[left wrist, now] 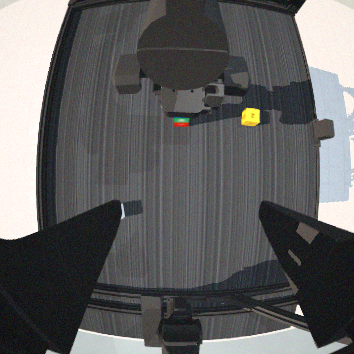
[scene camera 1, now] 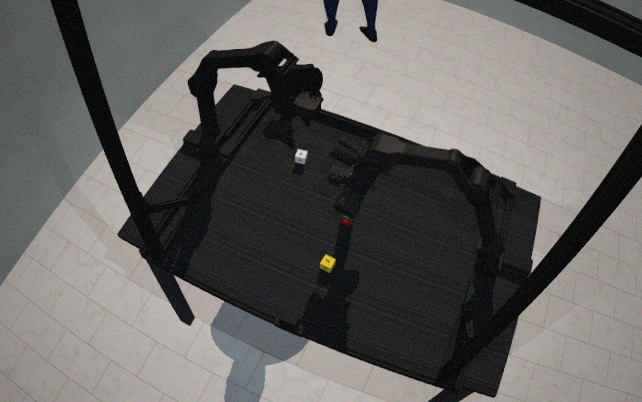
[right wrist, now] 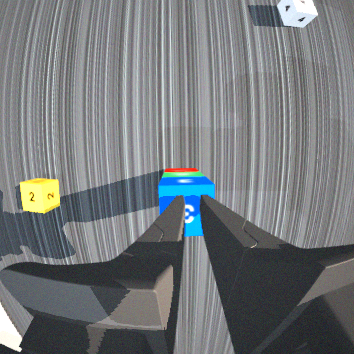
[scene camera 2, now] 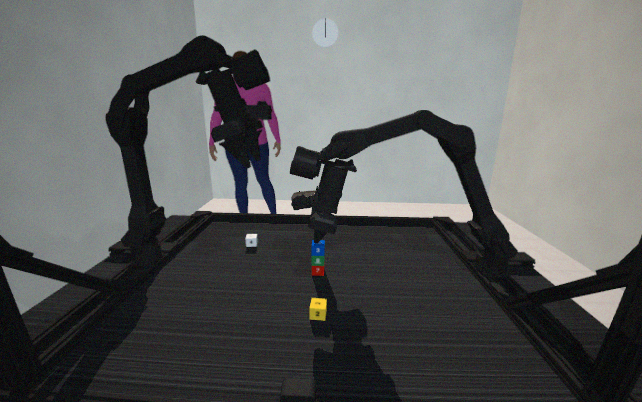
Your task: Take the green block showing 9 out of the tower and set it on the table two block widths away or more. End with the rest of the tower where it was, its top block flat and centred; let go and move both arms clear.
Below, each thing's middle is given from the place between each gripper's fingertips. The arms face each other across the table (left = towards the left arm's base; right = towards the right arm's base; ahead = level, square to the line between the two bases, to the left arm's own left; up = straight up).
The blue block showing 3 (right wrist: 191, 187) is 15 cm to the right of my left hand and 21 cm below it. Round my left hand: yellow block showing 2 (right wrist: 39, 194): 16 cm behind, 16 cm to the right, 27 cm below.
I see the blue block showing 3 20 mm below my right hand and 10 mm to the right of it. Round my right hand: yellow block showing 2 (170 mm behind, 70 mm below, 20 mm to the right).
